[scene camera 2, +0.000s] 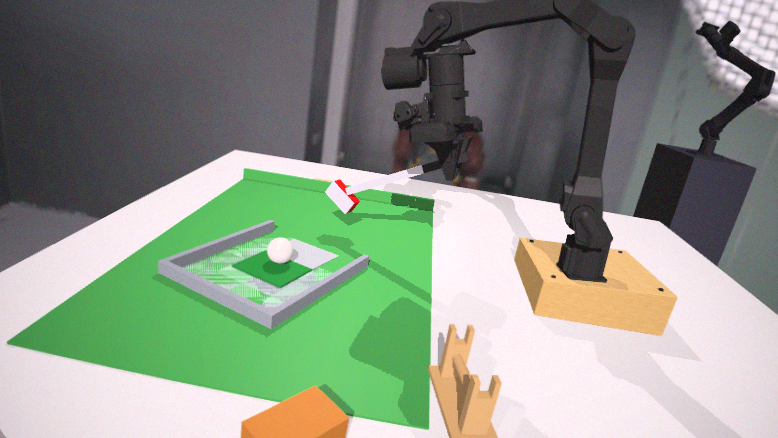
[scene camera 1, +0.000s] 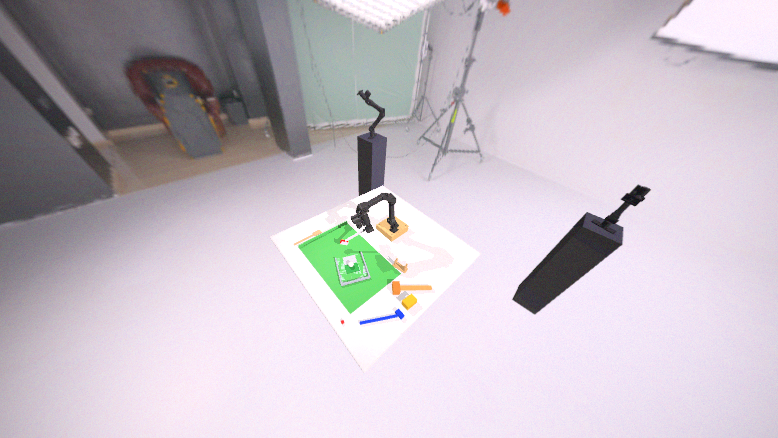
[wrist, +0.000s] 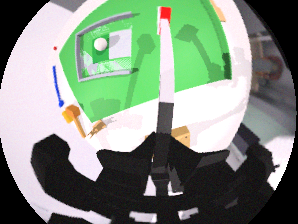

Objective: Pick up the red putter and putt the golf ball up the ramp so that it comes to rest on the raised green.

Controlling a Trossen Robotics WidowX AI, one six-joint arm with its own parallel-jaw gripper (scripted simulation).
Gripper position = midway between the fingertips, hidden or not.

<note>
The gripper (scene camera 2: 451, 179) holds a red putter. Also in view: a green mat (scene camera 2: 366, 344) and a grey-walled frame (scene camera 2: 306, 259).
The gripper shows as well in the wrist view (wrist: 158, 133). The green mat shows as well in scene camera 1 (scene camera 1: 321, 253) and in the wrist view (wrist: 104, 96). The grey-walled frame is seen too in the wrist view (wrist: 119, 44).
</note>
